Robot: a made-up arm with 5 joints. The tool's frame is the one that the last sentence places.
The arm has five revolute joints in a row. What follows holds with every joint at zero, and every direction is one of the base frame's.
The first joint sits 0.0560 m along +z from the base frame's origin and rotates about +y.
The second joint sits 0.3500 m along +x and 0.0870 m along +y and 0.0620 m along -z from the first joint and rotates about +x.
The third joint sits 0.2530 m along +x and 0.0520 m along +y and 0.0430 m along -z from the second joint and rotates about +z.
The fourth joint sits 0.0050 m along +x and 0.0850 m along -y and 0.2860 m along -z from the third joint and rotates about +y.
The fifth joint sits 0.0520 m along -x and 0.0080 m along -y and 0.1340 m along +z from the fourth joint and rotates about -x.
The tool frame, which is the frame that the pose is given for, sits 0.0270 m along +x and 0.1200 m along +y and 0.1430 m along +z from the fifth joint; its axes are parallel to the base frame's.
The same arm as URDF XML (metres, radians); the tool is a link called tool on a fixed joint. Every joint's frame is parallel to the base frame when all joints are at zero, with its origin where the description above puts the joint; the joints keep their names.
<robot name="arm">
<joint name="joint 1" type="continuous"><parent link="base"/><child link="link1"/><origin xyz="0 0 0.056" rpy="0 0 0"/><axis xyz="0 1 0"/></joint>
<joint name="joint 2" type="continuous"><parent link="link1"/><child link="link2"/><origin xyz="0.35 0.087 -0.062" rpy="0 0 0"/><axis xyz="1 0 0"/></joint>
<joint name="joint 3" type="continuous"><parent link="link2"/><child link="link3"/><origin xyz="0.253 0.052 -0.043" rpy="0 0 0"/><axis xyz="0 0 1"/></joint>
<joint name="joint 4" type="continuous"><parent link="link3"/><child link="link4"/><origin xyz="0.005 -0.085 -0.286" rpy="0 0 0"/><axis xyz="0 1 0"/></joint>
<joint name="joint 5" type="continuous"><parent link="link4"/><child link="link5"/><origin xyz="-0.052 -0.008 0.134" rpy="0 0 0"/><axis xyz="-1 0 0"/></joint>
<joint name="tool_joint" type="fixed"><parent link="link5"/><child link="tool"/><origin xyz="0.027 0.12 0.143" rpy="0 0 0"/></joint>
<link name="base"/>
<link name="link1"/>
<link name="link2"/>
<link name="link3"/>
<link name="link4"/>
<link name="link5"/>
<link name="tool"/>
</robot>

